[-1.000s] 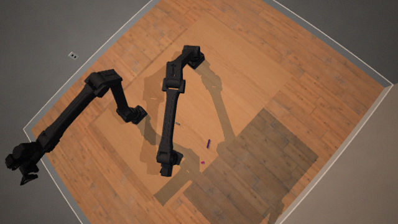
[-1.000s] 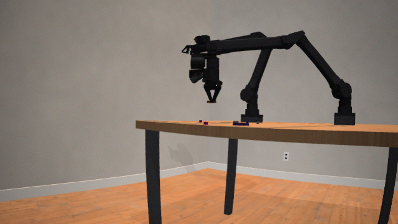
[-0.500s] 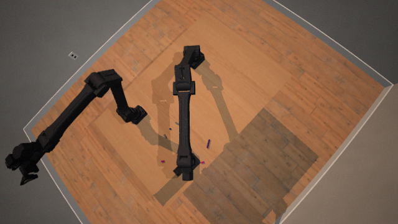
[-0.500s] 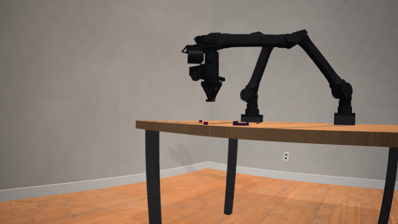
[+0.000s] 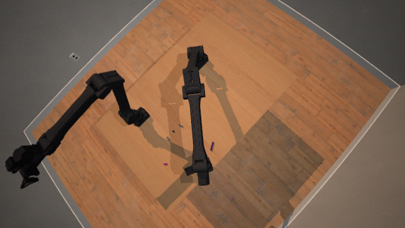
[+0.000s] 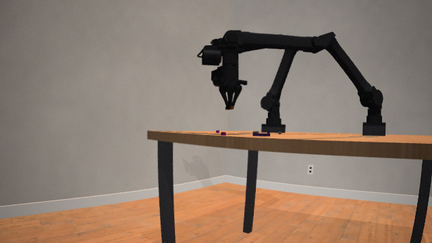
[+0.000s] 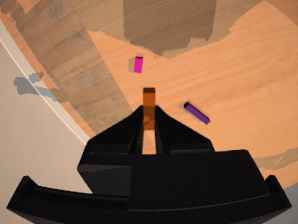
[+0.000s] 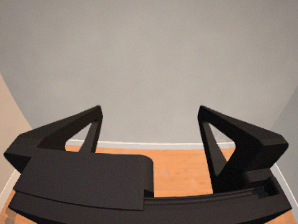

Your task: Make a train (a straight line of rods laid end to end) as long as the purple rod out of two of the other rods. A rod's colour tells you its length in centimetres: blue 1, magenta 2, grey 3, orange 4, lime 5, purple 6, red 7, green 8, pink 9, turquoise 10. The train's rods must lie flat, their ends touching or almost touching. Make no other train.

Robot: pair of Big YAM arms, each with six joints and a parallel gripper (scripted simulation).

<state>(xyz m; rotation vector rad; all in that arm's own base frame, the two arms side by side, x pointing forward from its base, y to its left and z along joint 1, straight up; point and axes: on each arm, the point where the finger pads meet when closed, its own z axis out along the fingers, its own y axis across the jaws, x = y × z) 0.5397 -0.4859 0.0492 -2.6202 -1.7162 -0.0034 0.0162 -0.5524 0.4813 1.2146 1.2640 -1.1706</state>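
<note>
My left gripper is now 9 cm to the right of the purple rod, 9 cm above it and 6 cm past it. The rest, counted from my left hand: blue rod: 32 cm behind, 9 cm below, 3 cm to the right; then magenta rod: 22 cm to the right, 19 cm behind, 9 cm below; then orange rod: right at my left hand.
</note>
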